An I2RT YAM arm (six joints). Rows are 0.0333 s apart.
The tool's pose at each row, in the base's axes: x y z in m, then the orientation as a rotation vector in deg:
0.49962, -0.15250, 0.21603, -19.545, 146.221, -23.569
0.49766, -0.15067, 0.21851, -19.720, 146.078, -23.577
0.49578, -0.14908, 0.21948, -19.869, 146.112, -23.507
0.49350, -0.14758, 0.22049, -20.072, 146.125, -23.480
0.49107, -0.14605, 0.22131, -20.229, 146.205, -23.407
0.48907, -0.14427, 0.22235, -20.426, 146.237, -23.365
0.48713, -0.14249, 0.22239, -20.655, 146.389, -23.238
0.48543, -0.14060, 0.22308, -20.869, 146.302, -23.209
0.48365, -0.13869, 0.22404, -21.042, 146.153, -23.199
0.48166, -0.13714, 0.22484, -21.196, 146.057, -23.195
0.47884, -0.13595, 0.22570, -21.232, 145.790, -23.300
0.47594, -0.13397, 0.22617, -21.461, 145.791, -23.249
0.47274, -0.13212, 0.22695, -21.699, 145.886, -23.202
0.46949, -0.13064, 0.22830, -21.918, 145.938, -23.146
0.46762, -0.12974, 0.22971, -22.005, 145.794, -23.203
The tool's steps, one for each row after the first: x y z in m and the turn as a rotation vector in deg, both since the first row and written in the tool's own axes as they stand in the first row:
-0.00010, 0.00112, -0.00348, 0.000, -0.138, -0.123
0.00051, 0.00254, -0.00563, -0.087, -0.122, -0.215
0.00145, 0.00392, -0.00800, -0.150, -0.116, -0.355
0.00260, 0.00543, -0.01031, -0.250, -0.056, -0.454
0.00322, 0.00702, -0.01263, -0.327, -0.035, -0.587
0.00424, 0.00895, -0.01409, -0.494, 0.083, -0.727
0.00473, 0.01072, -0.01598, -0.540, -0.008, -0.872
0.00515, 0.01242, -0.01814, -0.551, -0.154, -0.989
0.00594, 0.01388, -0.02020, -0.566, -0.248, -1.096
0.00750, 0.01512, -0.02268, -0.445, -0.483, -1.138
0.00906, 0.01723, -0.02506, -0.528, -0.493, -1.291
0.01076, 0.01917, -0.02782, -0.630, -0.411, -1.454
0.01236, 0.02057, -0.03099, -0.726, -0.373, -1.600
0.01298, 0.02119, -0.03334, -0.674, -0.499, -1.671

